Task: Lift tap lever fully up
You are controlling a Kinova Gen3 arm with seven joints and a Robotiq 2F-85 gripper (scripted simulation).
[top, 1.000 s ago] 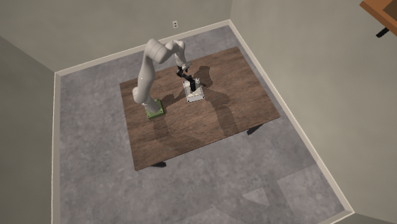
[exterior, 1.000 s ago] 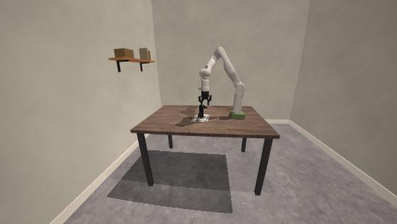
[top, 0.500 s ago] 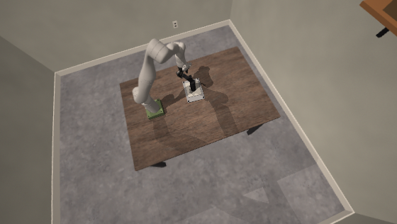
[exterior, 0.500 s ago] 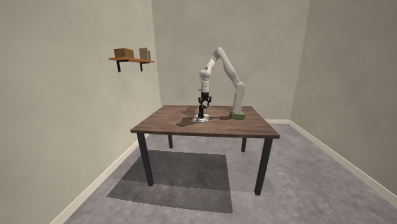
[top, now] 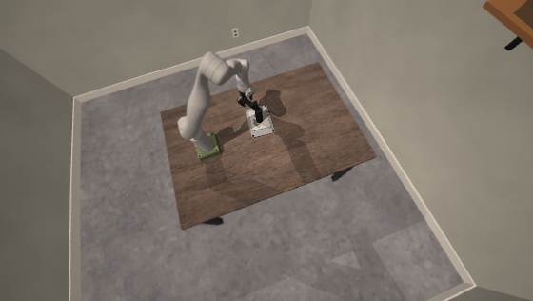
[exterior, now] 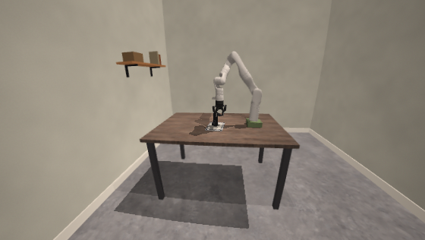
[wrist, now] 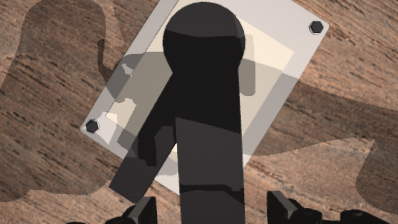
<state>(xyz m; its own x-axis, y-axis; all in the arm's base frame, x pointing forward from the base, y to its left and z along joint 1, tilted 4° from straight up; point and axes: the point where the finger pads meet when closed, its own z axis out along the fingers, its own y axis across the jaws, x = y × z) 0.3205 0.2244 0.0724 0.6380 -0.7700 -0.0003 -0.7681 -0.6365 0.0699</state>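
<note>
The black lever lies 20 mm ahead of my hand and 30 mm to the right of it. The rest, counted from my hand: tap 40 mm ahead, 50 mm to the right, 60 mm below.
</note>
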